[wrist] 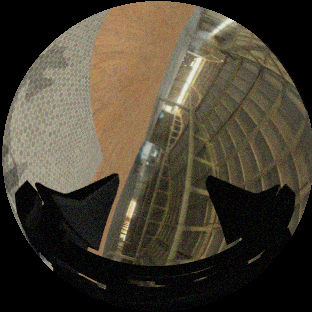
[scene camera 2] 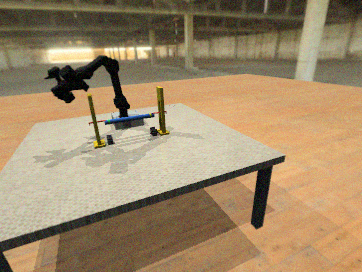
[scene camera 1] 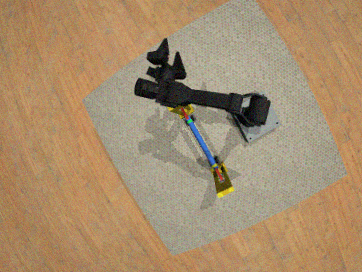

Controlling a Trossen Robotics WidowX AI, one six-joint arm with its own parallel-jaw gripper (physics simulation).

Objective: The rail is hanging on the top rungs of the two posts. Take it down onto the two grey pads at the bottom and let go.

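Places are measured from the arm's base along level axes (x ahead, y left, z up), in millimetres.
Where they show: gripper, between the fingertips: (wrist: 164,179) (scene camera 2: 49,86) (scene camera 1: 172,45); arm's base, origin of its link: (scene camera 2: 123,116).
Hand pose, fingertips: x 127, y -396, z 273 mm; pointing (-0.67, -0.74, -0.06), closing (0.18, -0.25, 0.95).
Note:
Each offset is from my fingertips to the centre of the thing. Level surfaces: height alone.
The blue rail {133 mm ahead, 379 mm left, 217 mm down} (scene camera 1: 202,142) (scene camera 2: 129,119) has red ends and a green band near one end. It hangs nearly level between two yellow posts, well above the table. One post {149 mm ahead, 578 mm left, 198 mm down} (scene camera 1: 225,187) (scene camera 2: 161,110) stands at the right in scene camera 2. The other post {117 mm ahead, 179 mm left, 198 mm down} (scene camera 1: 187,111) (scene camera 2: 93,117) stands at the left there and is partly under the arm in scene camera 1. Two small dark grey pads {122 mm ahead, 241 mm left, 326 mm down} (scene camera 2: 110,140) {144 mm ahead, 516 mm left, 326 mm down} (scene camera 2: 153,131) sit low beside the post feet. My gripper (scene camera 1: 171,46) (wrist: 164,179) is open and empty, high above the table and away from the rail. The rail does not show in the wrist view.
The arm's grey base plate (scene camera 1: 265,127) is on the patterned table top {348 mm down} (scene camera 1: 280,170) (scene camera 2: 200,155), to one side of the posts. The arm reaches over beside the left post, higher than the post tops. The table edge and wooden floor (scene camera 1: 45,200) (scene camera 2: 315,200) lie beyond.

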